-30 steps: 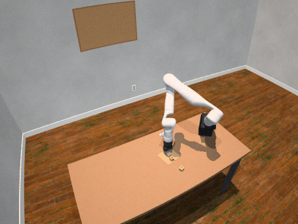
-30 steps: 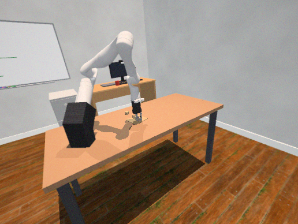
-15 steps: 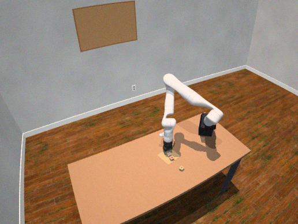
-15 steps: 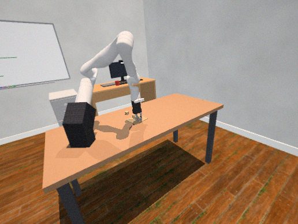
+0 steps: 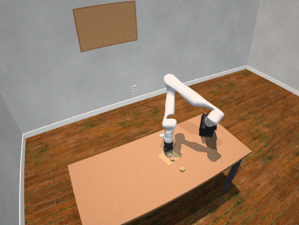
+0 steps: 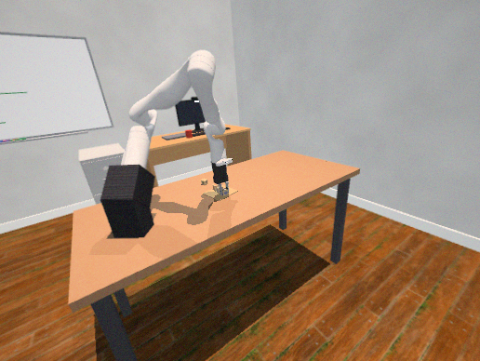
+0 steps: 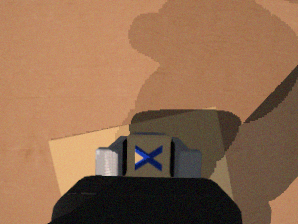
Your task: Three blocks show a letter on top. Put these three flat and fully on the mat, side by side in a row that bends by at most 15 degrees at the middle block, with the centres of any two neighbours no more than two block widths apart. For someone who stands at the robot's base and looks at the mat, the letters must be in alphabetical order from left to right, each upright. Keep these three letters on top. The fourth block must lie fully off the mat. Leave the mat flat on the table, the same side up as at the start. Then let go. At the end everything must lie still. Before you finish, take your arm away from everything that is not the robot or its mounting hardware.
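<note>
Now: the pale square mat 5 cm to the left of my hand and 2 cm below it. Also, from my hand: block 10 cm to the left, 1 cm below.
</note>
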